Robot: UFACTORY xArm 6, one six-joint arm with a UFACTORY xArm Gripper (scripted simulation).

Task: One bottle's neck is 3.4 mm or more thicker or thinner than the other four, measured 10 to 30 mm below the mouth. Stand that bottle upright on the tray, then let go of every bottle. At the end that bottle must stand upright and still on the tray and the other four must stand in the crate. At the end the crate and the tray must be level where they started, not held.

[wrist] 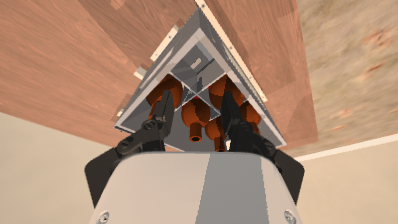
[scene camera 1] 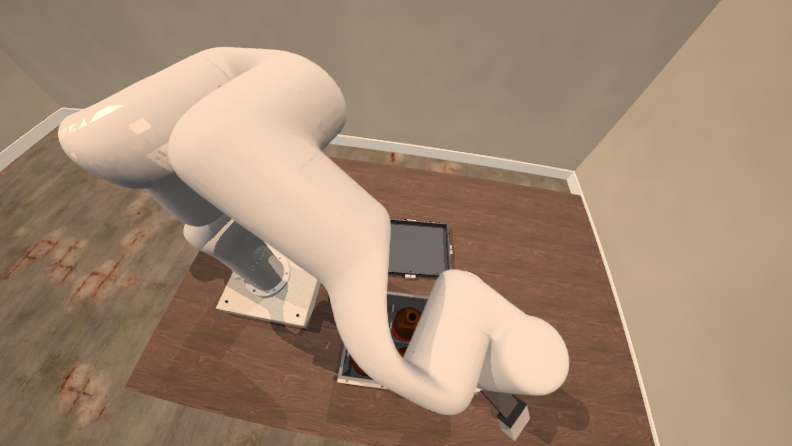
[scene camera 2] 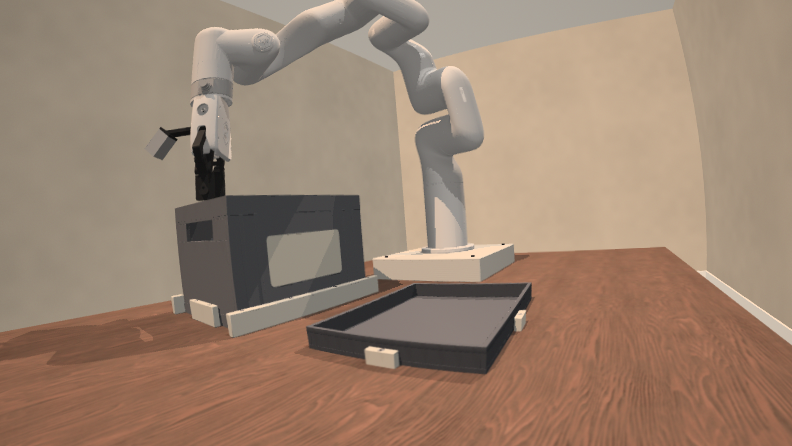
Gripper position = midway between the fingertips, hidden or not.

In view: my gripper (scene camera 2: 211, 201), a dark tray (scene camera 2: 463, 315) and a dark grey crate (scene camera 2: 266, 248).
The dark tray is seen too in scene camera 1 (scene camera 1: 420, 248). The dark grey crate shows as well in the wrist view (wrist: 197, 61). My gripper shows as well in the wrist view (wrist: 197, 100).
